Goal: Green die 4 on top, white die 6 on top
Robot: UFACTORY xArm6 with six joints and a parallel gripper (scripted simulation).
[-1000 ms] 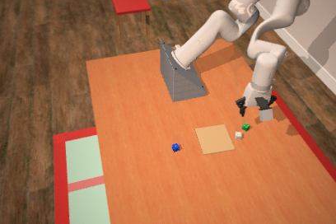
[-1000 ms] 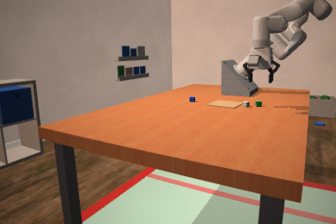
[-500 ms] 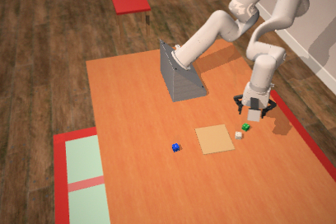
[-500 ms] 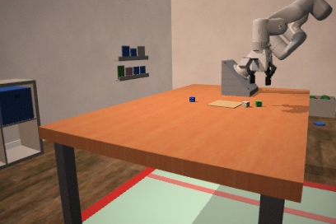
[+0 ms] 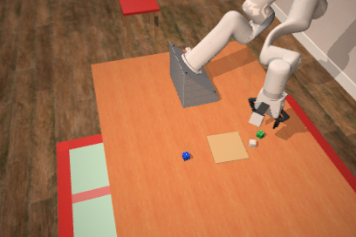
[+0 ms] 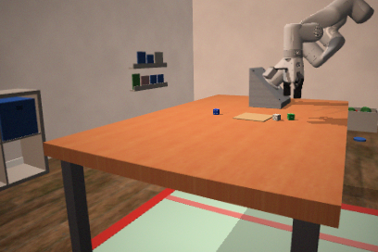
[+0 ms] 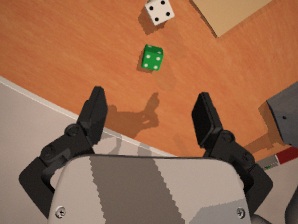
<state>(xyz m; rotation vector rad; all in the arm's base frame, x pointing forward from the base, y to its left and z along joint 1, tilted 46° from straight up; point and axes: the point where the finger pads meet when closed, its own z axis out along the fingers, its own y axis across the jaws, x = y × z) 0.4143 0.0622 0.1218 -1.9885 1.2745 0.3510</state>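
The green die is 9 cm below my hand. The rest, counted from my hand: tan mat: 16 cm to the right, 10 cm below, 1 cm behind; blue die: 34 cm to the right, 9 cm below, 3 cm behind; white die: 9 cm below, 6 cm to the right, 3 cm ahead.
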